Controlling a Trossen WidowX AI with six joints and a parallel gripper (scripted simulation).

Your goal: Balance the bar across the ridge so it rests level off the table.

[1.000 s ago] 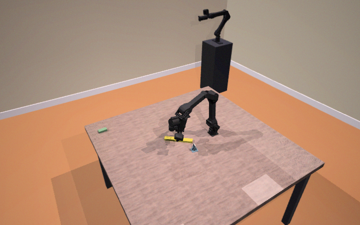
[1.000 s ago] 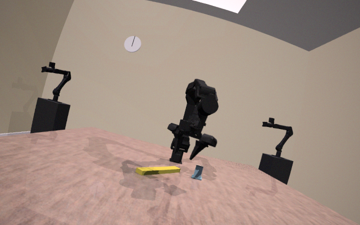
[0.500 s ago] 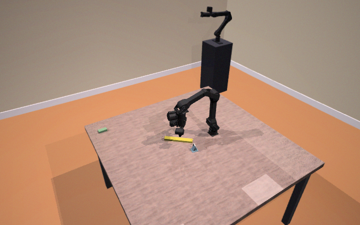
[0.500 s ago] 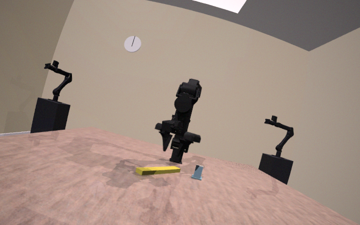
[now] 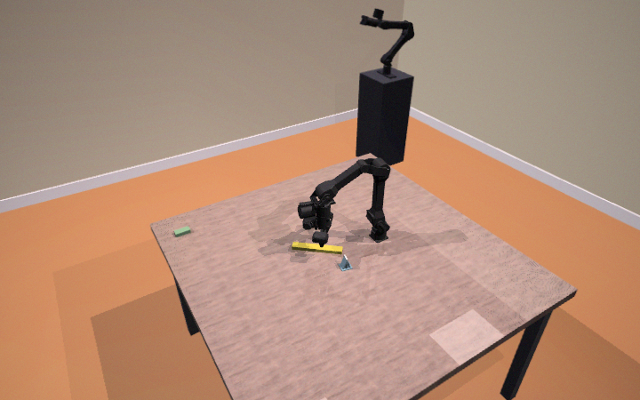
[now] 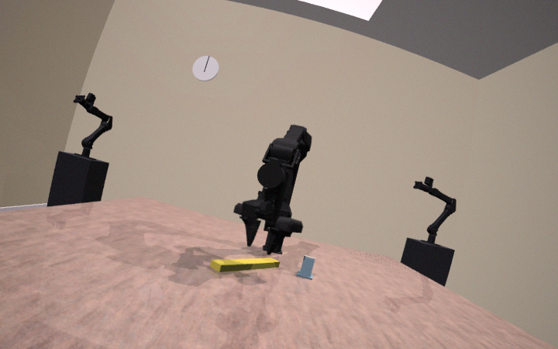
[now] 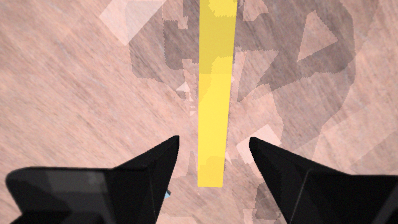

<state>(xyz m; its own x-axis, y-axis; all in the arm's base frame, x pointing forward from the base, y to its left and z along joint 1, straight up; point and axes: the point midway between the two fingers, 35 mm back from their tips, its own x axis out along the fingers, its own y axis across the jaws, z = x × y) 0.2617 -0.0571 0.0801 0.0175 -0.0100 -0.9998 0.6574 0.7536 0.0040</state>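
Now: gripper tip 20 mm short of the bar, 20 mm to the left of it and 40 mm above it. From my gripper tip the other things lie so: green block 480 mm ahead, 440 mm to the right, 40 mm below.
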